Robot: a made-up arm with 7 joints.
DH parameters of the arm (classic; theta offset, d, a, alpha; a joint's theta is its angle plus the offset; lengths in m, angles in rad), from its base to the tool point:
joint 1: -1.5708 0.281 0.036 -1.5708
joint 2: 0 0.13 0.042 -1.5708
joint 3: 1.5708 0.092 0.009 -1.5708
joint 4: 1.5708 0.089 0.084 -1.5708
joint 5: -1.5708 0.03 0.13 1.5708
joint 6: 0 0.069 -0.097 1.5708
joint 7: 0 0.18 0.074 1.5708
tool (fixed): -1.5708 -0.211 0 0
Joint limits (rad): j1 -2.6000..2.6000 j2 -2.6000..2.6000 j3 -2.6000..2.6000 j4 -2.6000..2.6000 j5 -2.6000..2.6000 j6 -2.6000..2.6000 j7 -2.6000..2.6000
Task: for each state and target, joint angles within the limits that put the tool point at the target. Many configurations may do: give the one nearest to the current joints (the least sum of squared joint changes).
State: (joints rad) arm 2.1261 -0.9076 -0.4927 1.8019 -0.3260 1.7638 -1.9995
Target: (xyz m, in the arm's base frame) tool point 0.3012 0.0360 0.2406
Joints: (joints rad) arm 2.4763 -1.1762 -0.9012 2.0215 -0.9426 1.7311 -1.6494
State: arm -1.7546 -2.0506 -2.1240 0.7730 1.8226 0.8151 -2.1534
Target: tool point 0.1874 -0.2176 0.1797
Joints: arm -1.5249 -1.9970 -1.9541 0.2508 1.8719 0.8581 -2.2078
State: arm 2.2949 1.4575 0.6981 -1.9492 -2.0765 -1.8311 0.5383
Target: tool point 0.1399 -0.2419 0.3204
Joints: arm 2.4258 1.4670 0.4379 -2.3022 -2.4981 -1.8479 0.6413
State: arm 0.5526 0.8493 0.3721 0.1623 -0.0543 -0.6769 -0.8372
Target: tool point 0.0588 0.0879 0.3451
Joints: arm 0.1794 0.7725 0.6969 0.4178 -0.0749 -1.1923 -1.1558
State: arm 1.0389 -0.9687 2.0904 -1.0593 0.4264 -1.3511 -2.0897
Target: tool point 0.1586 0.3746 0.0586
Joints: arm 1.4319 -0.7069 1.9776 -1.3059 0.4571 -0.4930 -1.7465
